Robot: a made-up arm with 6 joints.
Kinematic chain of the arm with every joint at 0, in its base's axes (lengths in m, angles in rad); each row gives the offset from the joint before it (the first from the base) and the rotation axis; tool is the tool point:
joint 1: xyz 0 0 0.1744 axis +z
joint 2: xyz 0 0.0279 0 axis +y
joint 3: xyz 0 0 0.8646 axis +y
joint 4: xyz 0 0 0.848 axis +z
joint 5: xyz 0 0 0 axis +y
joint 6: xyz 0 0 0.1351 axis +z
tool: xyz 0 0 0
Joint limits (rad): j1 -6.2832..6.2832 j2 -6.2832..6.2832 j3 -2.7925..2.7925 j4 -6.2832..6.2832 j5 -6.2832..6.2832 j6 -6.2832..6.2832
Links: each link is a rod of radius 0.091 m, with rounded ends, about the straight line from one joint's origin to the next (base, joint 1, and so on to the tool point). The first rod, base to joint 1, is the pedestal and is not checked.
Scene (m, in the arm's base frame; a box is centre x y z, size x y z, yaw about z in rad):
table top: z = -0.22
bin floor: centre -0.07 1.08 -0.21 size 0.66 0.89 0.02 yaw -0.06
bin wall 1: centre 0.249 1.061 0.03 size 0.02 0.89 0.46 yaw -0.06
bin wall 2: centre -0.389 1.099 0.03 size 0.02 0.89 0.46 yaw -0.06
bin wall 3: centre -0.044 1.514 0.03 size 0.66 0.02 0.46 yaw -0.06
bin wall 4: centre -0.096 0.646 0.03 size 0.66 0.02 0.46 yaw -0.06
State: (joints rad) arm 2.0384 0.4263 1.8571 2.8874 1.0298 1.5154
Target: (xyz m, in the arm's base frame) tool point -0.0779 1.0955 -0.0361
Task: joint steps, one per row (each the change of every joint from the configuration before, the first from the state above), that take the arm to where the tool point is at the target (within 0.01 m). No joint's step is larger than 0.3 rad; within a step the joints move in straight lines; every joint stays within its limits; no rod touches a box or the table.
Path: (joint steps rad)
1: -0.2371 -0.1001 -0.1195 0.0643 0.2736 -0.1290
2: -0.1032 0.2442 0.0900 -0.0106 -0.1635 0.0645
3: -0.1031 0.2442 0.0899 -0.0106 -0.1635 0.0645

